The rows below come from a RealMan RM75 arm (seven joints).
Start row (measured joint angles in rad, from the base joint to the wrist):
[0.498, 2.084, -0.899, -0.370, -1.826, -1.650, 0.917]
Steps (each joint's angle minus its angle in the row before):
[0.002, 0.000, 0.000, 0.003, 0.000, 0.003, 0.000]
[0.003, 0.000, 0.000, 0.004, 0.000, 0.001, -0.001]
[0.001, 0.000, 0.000, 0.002, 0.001, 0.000, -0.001]
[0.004, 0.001, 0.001, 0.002, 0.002, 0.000, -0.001]
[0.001, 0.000, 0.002, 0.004, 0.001, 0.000, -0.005]
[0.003, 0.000, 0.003, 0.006, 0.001, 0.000, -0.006]
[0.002, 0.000, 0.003, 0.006, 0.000, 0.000, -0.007]
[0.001, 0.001, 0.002, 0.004, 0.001, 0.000, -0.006]
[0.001, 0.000, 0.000, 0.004, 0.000, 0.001, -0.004]
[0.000, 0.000, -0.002, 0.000, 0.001, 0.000, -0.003]
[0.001, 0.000, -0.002, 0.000, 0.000, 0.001, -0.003]
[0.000, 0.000, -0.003, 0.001, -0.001, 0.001, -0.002]
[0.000, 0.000, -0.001, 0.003, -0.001, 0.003, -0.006]
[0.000, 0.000, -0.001, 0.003, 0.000, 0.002, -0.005]
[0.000, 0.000, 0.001, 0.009, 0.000, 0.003, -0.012]
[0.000, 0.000, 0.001, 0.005, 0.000, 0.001, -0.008]
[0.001, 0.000, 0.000, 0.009, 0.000, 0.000, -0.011]
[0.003, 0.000, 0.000, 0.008, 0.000, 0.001, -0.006]
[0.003, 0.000, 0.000, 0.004, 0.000, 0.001, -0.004]
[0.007, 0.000, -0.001, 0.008, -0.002, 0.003, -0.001]
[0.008, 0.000, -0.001, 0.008, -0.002, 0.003, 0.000]
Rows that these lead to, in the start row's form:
[0.500, 2.084, -0.899, -0.367, -1.826, -1.647, 0.917]
[0.503, 2.084, -0.899, -0.363, -1.826, -1.646, 0.916]
[0.504, 2.084, -0.899, -0.361, -1.825, -1.646, 0.915]
[0.508, 2.085, -0.898, -0.359, -1.823, -1.646, 0.914]
[0.509, 2.085, -0.896, -0.355, -1.822, -1.646, 0.909]
[0.512, 2.085, -0.893, -0.349, -1.821, -1.646, 0.903]
[0.514, 2.085, -0.890, -0.343, -1.821, -1.646, 0.896]
[0.515, 2.086, -0.888, -0.339, -1.820, -1.646, 0.890]
[0.516, 2.086, -0.888, -0.335, -1.820, -1.645, 0.886]
[0.516, 2.086, -0.890, -0.335, -1.819, -1.645, 0.883]
[0.517, 2.086, -0.892, -0.335, -1.819, -1.644, 0.880]
[0.517, 2.086, -0.895, -0.334, -1.820, -1.643, 0.878]
[0.517, 2.086, -0.896, -0.331, -1.821, -1.640, 0.872]
[0.517, 2.086, -0.897, -0.328, -1.821, -1.638, 0.867]
[0.517, 2.086, -0.896, -0.319, -1.821, -1.635, 0.855]
[0.517, 2.086, -0.895, -0.314, -1.821, -1.634, 0.847]
[0.518, 2.086, -0.895, -0.305, -1.821, -1.634, 0.836]
[0.521, 2.086, -0.895, -0.297, -1.821, -1.633, 0.830]
[0.524, 2.086, -0.895, -0.293, -1.821, -1.632, 0.826]
[0.531, 2.086, -0.896, -0.285, -1.823, -1.629, 0.825]
[0.539, 2.086, -0.897, -0.277, -1.825, -1.626, 0.825]

